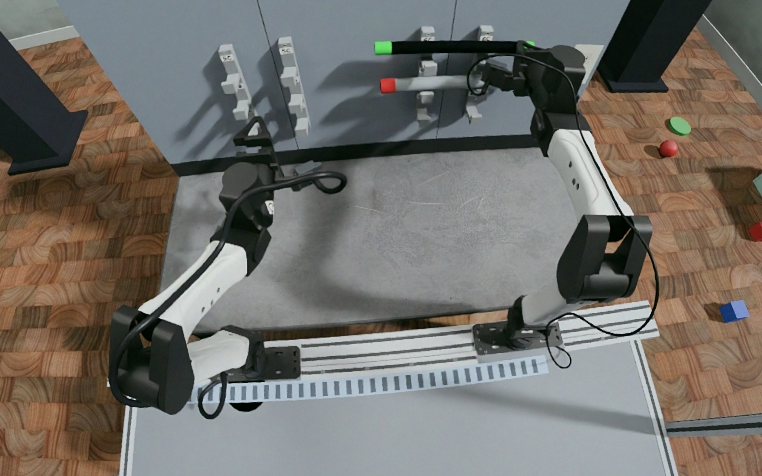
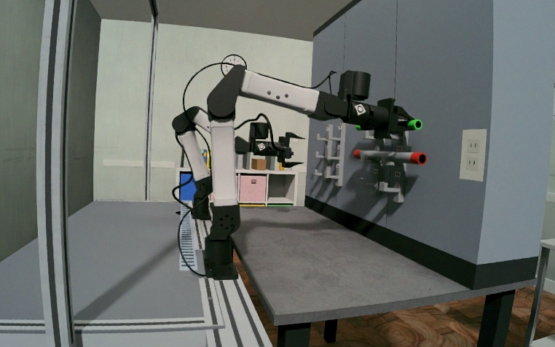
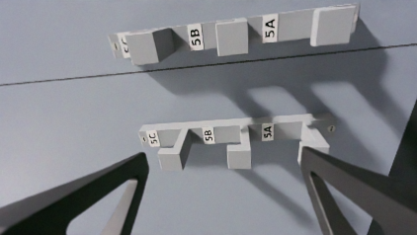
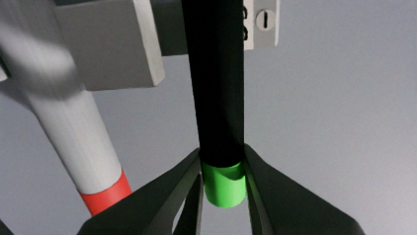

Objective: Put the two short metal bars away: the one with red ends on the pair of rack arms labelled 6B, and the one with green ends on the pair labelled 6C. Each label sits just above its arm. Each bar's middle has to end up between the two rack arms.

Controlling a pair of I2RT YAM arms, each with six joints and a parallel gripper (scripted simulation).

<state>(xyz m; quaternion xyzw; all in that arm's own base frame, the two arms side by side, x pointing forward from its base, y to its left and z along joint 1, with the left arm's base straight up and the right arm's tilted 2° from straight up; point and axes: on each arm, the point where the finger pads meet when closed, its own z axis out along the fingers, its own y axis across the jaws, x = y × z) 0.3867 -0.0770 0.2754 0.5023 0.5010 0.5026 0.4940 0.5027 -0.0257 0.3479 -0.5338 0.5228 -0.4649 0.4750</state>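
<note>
Right now the green-ended bar is 130 mm to the left of my right hand and 10 mm ahead of it. The rest, counted from my right hand: red-ended bar: 120 mm to the left, 90 mm below, 10 mm ahead; outlet plate: 180 mm to the right, 70 mm below, 40 mm ahead; rack strip: 190 mm to the left, 90 mm below.
</note>
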